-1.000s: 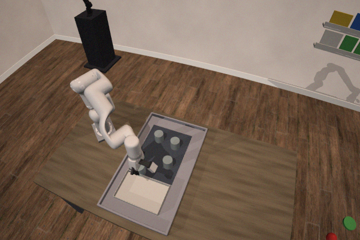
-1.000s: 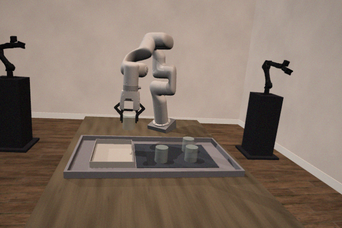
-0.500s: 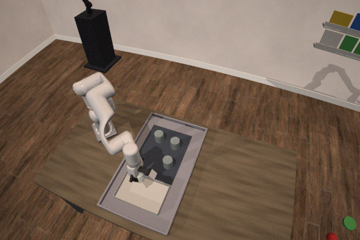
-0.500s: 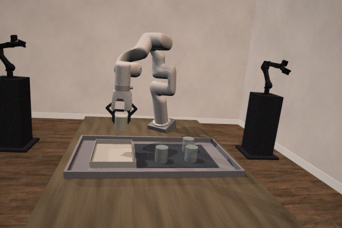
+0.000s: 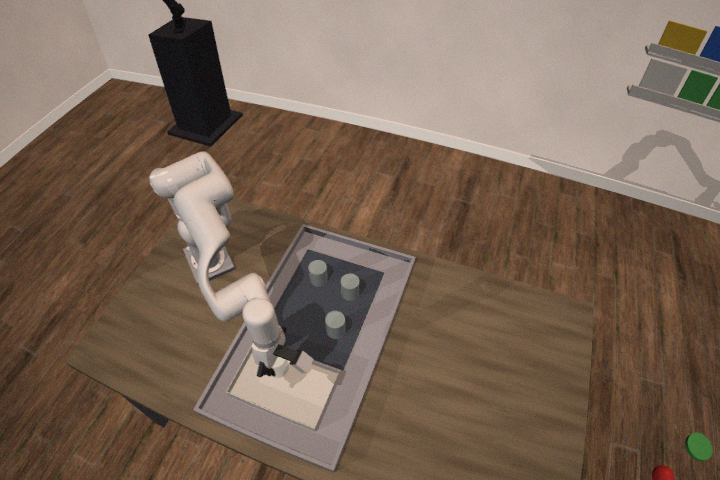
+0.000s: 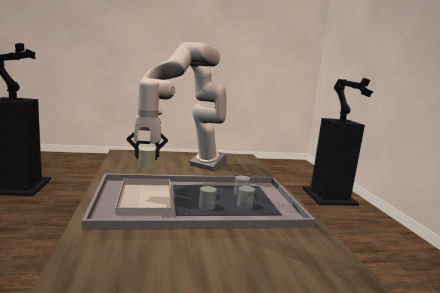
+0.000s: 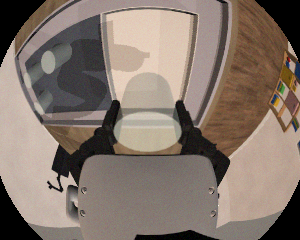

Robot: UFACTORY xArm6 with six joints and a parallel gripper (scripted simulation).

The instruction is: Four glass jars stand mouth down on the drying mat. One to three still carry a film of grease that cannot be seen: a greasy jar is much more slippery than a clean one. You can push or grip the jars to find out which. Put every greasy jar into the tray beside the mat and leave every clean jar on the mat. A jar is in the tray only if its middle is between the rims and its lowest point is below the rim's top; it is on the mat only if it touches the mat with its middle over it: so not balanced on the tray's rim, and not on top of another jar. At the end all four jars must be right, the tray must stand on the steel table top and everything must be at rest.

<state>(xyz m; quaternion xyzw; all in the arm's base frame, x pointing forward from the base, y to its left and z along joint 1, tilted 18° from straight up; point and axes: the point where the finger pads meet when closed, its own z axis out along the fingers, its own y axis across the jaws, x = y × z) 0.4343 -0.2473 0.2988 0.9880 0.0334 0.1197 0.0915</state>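
My hand is 180 mm above the cream tray. Round my hand: steel table top: 10 mm ahead, 210 mm to the left, 180 mm below; then dark drying mat: 10 mm behind, 320 mm to the left, 180 mm below.
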